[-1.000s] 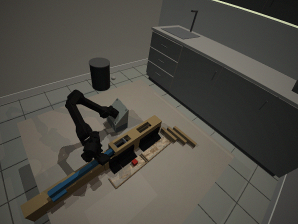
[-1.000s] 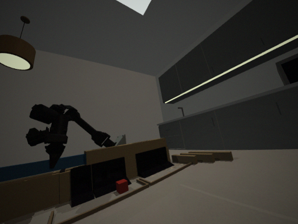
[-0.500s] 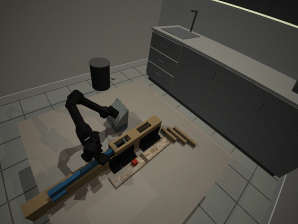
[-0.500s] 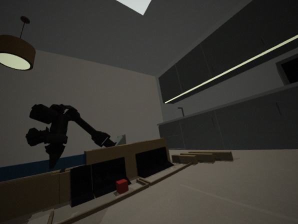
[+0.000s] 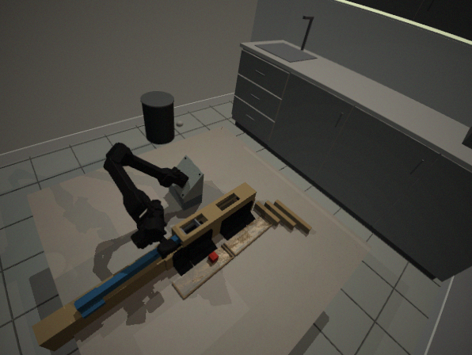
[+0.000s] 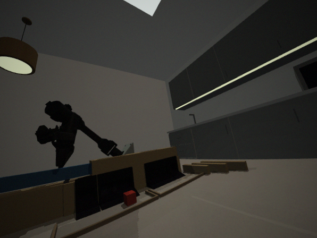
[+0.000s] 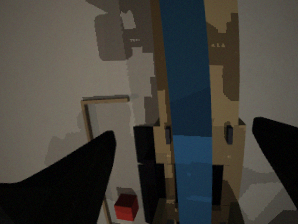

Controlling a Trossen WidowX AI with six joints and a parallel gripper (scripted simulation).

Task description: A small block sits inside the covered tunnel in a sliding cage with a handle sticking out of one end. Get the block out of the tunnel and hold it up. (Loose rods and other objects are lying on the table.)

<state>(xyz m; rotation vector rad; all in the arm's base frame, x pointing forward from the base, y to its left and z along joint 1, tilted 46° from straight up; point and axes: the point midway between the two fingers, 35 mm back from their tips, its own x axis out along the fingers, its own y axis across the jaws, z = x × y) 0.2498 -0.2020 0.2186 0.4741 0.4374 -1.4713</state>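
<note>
Now: gripper tip 20 cm to the right of the red block, 13 cm above it and 12 cm short of it. Also, from my gripper tip: tan tunnel: 8 cm to the left, 8 cm below, 2 cm ahead.
</note>
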